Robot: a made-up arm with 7 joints. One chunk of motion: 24 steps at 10 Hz.
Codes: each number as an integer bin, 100 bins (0 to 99) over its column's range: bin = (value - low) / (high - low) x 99, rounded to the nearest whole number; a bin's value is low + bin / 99 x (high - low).
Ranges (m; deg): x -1.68..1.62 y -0.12..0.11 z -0.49..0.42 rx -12..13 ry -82..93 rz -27..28
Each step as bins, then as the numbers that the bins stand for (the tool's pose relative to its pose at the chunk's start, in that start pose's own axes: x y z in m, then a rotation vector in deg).
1 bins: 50 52 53 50 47 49
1 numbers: -0.0133 0.0008 -0.0028 0.63 1.08 0.22
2 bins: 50 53 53 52 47 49
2 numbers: -0.0133 0.0031 -0.0028 1.13 1.08 0.22
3 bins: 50 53 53 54 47 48
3 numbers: -0.0133 0.0031 -0.0028 1.64 1.08 -0.33
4 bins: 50 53 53 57 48 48
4 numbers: -0.0133 0.0031 -0.0028 2.39 2.85 -0.33
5 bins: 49 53 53 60 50 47
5 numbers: -0.0467 0.0031 -0.0028 3.15 6.38 -0.89
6 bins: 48 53 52 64 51 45
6 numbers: -0.0800 0.0031 -0.0120 4.16 8.15 -2.00
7 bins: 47 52 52 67 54 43
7 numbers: -0.1133 0.0008 -0.0120 4.92 13.45 -3.11
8 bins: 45 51 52 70 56 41
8 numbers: -0.1800 -0.0015 -0.0120 5.68 16.99 -4.22
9 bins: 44 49 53 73 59 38
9 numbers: -0.2133 -0.0062 -0.0028 6.43 22.29 -5.89
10 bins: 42 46 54 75 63 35
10 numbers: -0.2800 -0.0131 0.0064 6.94 29.36 -7.56
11 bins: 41 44 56 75 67 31
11 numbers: -0.3133 -0.0178 0.0247 6.94 36.43 -9.78
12 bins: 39 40 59 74 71 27
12 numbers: -0.3800 -0.0271 0.0523 6.69 43.51 -12.00
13 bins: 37 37 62 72 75 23
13 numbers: -0.4467 -0.0340 0.0799 6.18 50.58 -14.22
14 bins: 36 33 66 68 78 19
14 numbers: -0.4800 -0.0433 0.1167 5.17 55.88 -16.44
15 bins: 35 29 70 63 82 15
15 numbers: -0.5133 -0.0526 0.1534 3.91 62.95 -18.67
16 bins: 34 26 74 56 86 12
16 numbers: -0.5467 -0.0596 0.1902 2.14 70.02 -20.33
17 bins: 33 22 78 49 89 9
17 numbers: -0.5800 -0.0689 0.2270 0.37 75.32 -22.00
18 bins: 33 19 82 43 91 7
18 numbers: -0.5800 -0.0759 0.2637 -1.14 78.86 -23.11
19 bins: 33 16 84 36 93 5
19 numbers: -0.5800 -0.0828 0.2821 -2.91 82.39 -24.22
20 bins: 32 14 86 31 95 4
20 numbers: -0.6133 -0.0875 0.3005 -4.17 85.93 -24.78
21 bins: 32 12 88 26 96 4
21 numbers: -0.6133 -0.0921 0.3189 -5.43 87.70 -24.78
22 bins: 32 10 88 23 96 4
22 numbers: -0.6133 -0.0968 0.3189 -6.19 87.70 -24.78
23 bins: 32 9 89 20 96 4
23 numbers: -0.6133 -0.0991 0.3281 -6.95 87.70 -24.78
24 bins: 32 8 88 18 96 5
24 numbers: -0.6133 -0.1014 0.3189 -7.45 87.70 -24.22
